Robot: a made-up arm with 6 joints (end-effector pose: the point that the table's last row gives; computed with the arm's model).
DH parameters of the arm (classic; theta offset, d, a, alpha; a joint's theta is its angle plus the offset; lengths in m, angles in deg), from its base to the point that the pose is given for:
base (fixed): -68.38 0 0.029 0
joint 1: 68.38 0.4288 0.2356 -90
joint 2: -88.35 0 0.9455 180
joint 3: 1.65 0.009 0.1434 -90
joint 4: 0 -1.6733 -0.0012 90
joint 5: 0 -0.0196 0.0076 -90
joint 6: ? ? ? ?
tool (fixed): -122.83 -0.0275 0 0
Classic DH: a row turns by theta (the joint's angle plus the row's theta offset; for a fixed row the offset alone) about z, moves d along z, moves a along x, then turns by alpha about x.
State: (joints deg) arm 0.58 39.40 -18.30 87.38 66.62 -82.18
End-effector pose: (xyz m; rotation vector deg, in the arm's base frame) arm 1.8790 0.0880 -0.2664 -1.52 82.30 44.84
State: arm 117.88 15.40 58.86 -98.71 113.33 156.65
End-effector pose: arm -0.6279 1.4025 2.5375 -35.79 46.51 -16.94
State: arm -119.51 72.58 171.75 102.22 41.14 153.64
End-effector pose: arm -0.2901 -0.7421 2.3847 20.42 -14.46 -44.74
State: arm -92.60 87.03 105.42 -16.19 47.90 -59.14
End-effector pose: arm -0.1118 -2.8123 1.2205 37.15 -58.79 -50.78
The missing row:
joint 6: 75.57 -0.1347 -0.0224 125.24
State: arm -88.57 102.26 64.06 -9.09 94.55 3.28
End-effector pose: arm 0.0507 -2.6638 -0.6339 2.39 -31.13 -117.81
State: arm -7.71 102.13 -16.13 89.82 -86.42 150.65
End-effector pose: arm 0.4374 -0.2122 -1.3695 41.35 28.88 -121.28
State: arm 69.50 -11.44 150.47 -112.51 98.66 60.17
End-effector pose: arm -0.4175 -1.4882 1.7883 -150.84 -32.88 -84.23
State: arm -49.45 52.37 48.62 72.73 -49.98 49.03
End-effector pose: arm 1.7272 -2.1860 0.9969 -100.06 111.81 -85.62
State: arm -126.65 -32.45 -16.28 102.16 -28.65 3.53
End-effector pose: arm -0.8948 -1.1061 1.8846 27.27 -82.42 106.44
